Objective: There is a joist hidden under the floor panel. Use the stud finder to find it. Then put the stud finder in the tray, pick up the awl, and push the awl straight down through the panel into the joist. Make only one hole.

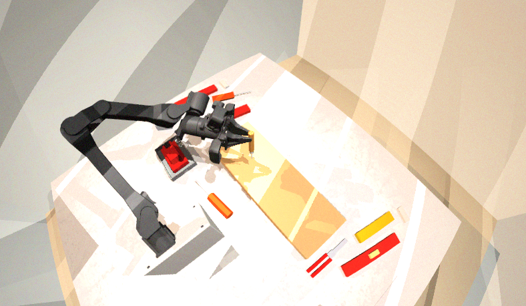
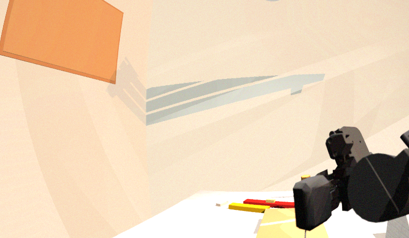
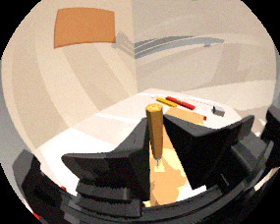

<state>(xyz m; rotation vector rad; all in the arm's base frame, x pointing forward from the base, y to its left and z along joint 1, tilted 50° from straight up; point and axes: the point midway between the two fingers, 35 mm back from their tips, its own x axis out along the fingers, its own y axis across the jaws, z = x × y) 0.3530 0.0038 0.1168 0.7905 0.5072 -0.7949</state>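
My gripper tip is now 6 cm above the awl and 1 cm past it. Also, from my gripper tip: yellow block 46 cm to the right, 19 cm below, 14 cm ahead; then red stud finder 27 cm to the left, 20 cm behind, 16 cm below.
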